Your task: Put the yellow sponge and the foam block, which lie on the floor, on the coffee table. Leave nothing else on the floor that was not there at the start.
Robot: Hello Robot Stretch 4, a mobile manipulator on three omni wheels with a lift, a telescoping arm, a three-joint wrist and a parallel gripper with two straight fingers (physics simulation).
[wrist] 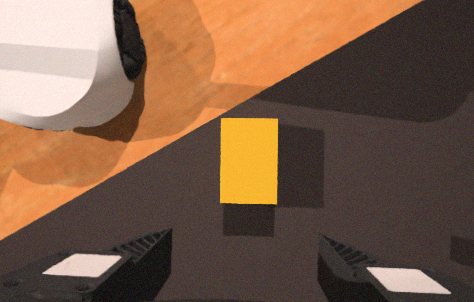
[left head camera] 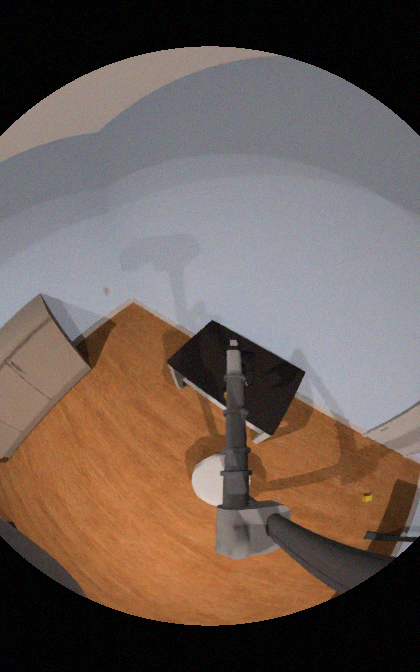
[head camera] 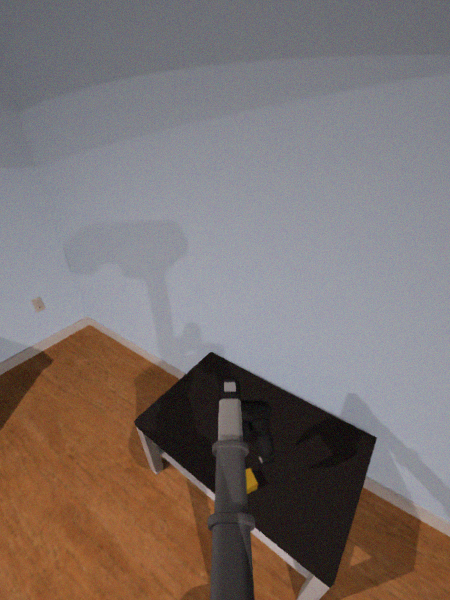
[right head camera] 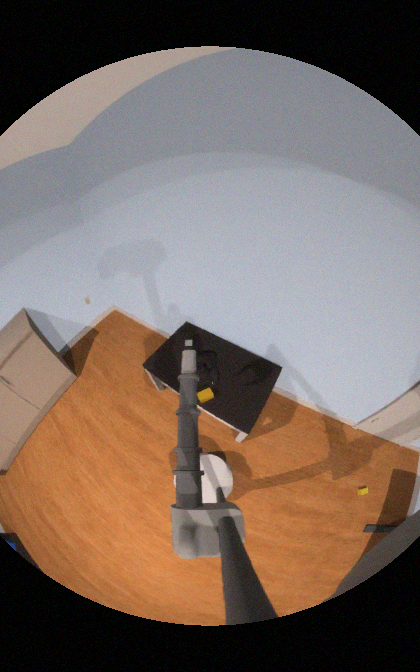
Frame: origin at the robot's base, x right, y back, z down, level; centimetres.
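Seen in the pictures: gripper, fingertip midpoint: (wrist: pixel 244 253) (head camera: pixel 256 453).
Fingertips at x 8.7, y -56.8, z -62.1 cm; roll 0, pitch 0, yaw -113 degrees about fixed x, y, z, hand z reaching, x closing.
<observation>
A point is followed by its place in that frame.
An orange-yellow block (head camera: pixel 251 481) @(x 7.6, y -54.8, z -46.7 cm) (right head camera: pixel 205 395) (wrist: pixel 249 161) @(x 4.5, y -55.1, z -46.7 cm) lies on the dark top of the coffee table (head camera: pixel 310 505) @(x 27.9, y -48.7, z -42.2 cm) (left head camera: pixel 270 410) (right head camera: pixel 245 410) (wrist: pixel 380 200) @(x 2.4, y -71.1, z -42.2 cm), near its front edge. The arm partly hides it in the head camera view. My gripper (wrist: pixel 244 253) @(x 8.7, y -56.8, z -62.1 cm) is open and empty above the table; the block is apart from both fingers, ahead of the gap between them in the wrist view. A second, smaller-looking yellow piece (left head camera: pixel 367 498) (right head camera: pixel 363 491) lies on the floor at the right. I cannot tell from the frames which is the sponge and which the foam block.
My white base (left head camera: pixel 206 480) (right head camera: pixel 220 477) (wrist: pixel 45 75) @(x 6.9, y -9.6, z -18.7 cm) stands before the table's front edge. A dark flat object (left head camera: pixel 382 536) (right head camera: pixel 378 528) lies beyond the floor piece. A beige cabinet (left head camera: pixel 47 370) (right head camera: pixel 37 380) stands left, another (left head camera: pixel 400 430) (right head camera: pixel 392 422) right. A wall runs behind the table.
</observation>
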